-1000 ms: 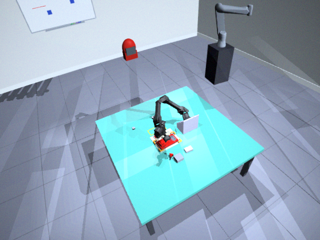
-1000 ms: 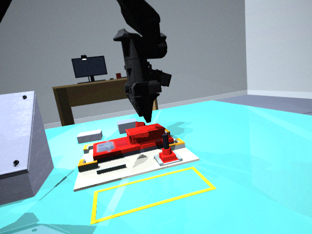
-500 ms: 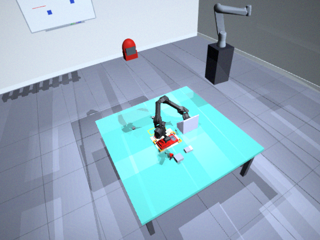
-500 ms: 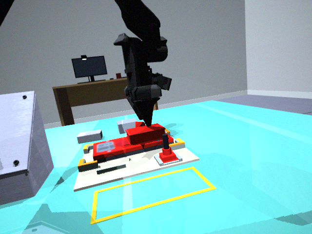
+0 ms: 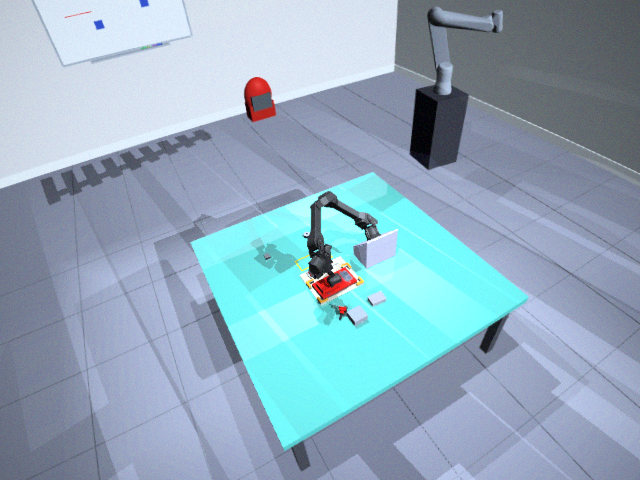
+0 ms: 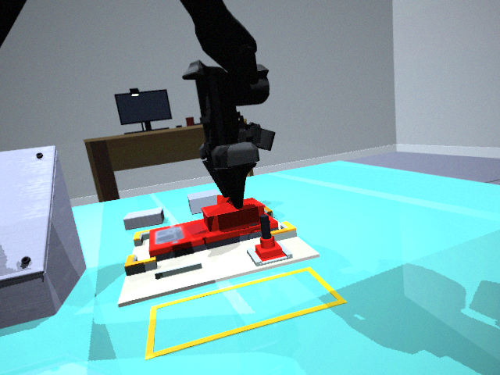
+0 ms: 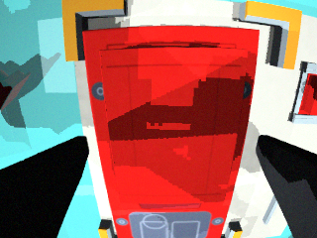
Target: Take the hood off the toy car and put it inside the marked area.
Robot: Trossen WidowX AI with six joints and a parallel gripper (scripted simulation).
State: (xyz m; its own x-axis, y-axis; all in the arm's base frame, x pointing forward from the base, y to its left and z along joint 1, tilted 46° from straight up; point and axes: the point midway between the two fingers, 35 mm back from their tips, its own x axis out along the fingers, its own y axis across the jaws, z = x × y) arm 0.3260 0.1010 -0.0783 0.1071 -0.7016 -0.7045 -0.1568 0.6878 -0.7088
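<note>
Now: the red hood 20 mm below my gripper tip. Also, from my gripper tip: grey block (190 mm behind, 170 mm to the left, 40 mm below).
</note>
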